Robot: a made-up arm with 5 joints. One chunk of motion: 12 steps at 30 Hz.
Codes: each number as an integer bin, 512 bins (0 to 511) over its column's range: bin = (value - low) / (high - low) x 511, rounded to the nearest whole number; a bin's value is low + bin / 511 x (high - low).
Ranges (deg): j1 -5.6..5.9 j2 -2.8..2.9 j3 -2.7..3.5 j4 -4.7..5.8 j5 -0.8..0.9
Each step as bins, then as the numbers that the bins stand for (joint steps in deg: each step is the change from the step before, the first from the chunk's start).
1 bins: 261 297 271 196 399
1 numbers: 0.274 0.513 0.588 -0.673 0.527
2 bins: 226 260 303 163 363
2 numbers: -0.514 0.100 0.976 -1.351 0.408
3 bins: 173 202 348 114 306
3 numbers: -1.707 -0.547 1.522 -2.358 0.218
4 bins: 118 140 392 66 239
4 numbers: -2.944 -1.238 2.056 -3.344 -0.005
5 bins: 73 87 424 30 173
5 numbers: -3.957 -1.830 2.444 -4.084 -0.224
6 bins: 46 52 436 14 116
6 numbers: -4.565 -2.220 2.590 -4.412 -0.414
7 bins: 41 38 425 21 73
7 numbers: -4.677 -2.376 2.457 -4.268 -0.557
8 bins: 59 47 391 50 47
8 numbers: -4.272 -2.276 2.044 -3.673 -0.644
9 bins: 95 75 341 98 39
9 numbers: -3.462 -1.963 1.437 -2.686 -0.670
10 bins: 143 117 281 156 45
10 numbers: -2.382 -1.495 0.709 -1.495 -0.650
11 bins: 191 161 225 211 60
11 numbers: -1.302 -1.004 0.030 -0.364 -0.600
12 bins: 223 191 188 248 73
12 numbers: -0.581 -0.669 -0.419 0.396 -0.557
